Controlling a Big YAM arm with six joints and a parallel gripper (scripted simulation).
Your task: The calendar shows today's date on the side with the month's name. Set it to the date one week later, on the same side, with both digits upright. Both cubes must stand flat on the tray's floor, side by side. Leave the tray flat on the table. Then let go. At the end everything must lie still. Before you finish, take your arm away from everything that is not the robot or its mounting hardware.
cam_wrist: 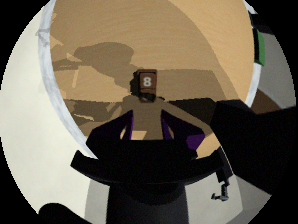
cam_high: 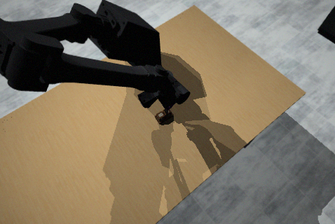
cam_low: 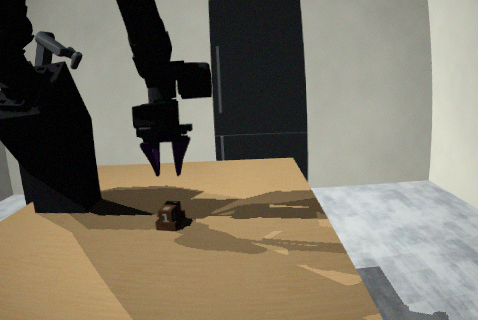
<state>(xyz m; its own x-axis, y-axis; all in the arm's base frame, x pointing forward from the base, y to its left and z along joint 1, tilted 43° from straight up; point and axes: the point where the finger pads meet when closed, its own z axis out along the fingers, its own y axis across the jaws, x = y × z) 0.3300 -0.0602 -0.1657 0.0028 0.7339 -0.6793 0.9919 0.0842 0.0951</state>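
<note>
My gripper is now 100 mm above the brown tray and 20 mm to the left of it.
</note>
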